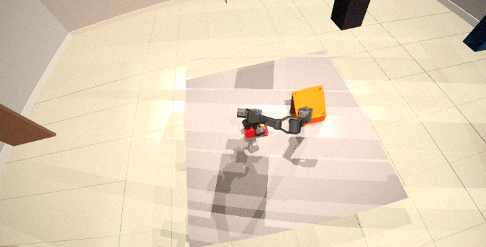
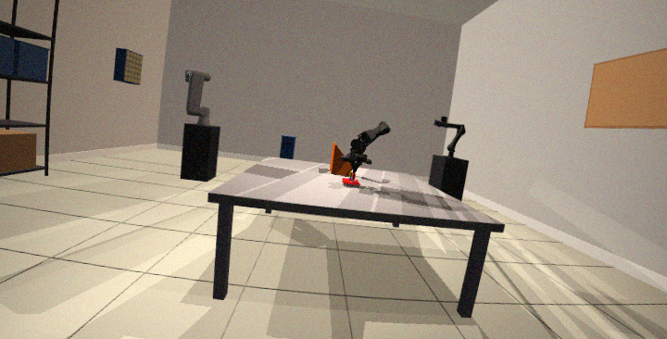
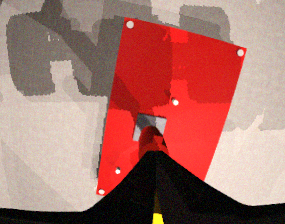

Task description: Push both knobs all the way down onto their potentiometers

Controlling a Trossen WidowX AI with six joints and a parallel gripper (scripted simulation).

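Right now my gripper tip is 1 cm above the red knob. From my gripper tip the other things lie so: potentiometer knob 5 cm behind, 1 cm to the right, 2 cm below.
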